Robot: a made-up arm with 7 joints.
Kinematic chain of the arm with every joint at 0, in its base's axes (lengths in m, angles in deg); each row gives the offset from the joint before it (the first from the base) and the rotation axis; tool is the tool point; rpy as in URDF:
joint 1: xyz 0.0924 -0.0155 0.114 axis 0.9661 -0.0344 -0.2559
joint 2: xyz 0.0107 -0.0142 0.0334 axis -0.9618 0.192 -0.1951
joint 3: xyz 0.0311 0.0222 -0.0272 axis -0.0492 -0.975 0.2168
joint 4: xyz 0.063 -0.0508 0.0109 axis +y
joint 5: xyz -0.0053 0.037 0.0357 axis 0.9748 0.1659 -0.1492
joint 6: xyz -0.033 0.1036 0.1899 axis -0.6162 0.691 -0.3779
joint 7: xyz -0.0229 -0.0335 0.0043 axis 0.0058 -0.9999 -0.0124
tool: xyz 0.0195 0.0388 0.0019 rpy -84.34 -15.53 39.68
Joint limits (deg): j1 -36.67..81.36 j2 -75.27..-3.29 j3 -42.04..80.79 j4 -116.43..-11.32 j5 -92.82..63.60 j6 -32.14..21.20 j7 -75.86..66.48
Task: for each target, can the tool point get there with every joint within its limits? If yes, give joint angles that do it. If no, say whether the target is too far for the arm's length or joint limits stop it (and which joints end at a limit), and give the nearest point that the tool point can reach.
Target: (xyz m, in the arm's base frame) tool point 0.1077 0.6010 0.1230
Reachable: no: too far | nearest point 0.1368 0.2950 0.1425 | short by 0.308 m
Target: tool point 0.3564 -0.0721 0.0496
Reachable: no: joint limits stop it (at a limit: joint 1, joint 3, joint 4, joint 5, joint 6, joint 7) | nearest point 0.2847 -0.0939 0.0108 | short by 0.084 m
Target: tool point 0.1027 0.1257 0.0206
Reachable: yes | joints 50.15 -28.71 41.91 -106.76 41.72 12.64 -20.36
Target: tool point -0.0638 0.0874 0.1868
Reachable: yes | joints 11.10 -54.85 45.98 -50.33 -14.53 -18.66 44.06
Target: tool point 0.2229 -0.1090 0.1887
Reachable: no: joint limits stop it (at a limit: joint 2, joint 3, joint 5, joint 7) | nearest point 0.2326 -0.1456 0.2307 | short by 0.057 m
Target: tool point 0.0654 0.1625 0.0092
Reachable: yes | joints -18.35 -17.25 57.21 -78.55 -35.57 9.29 6.75
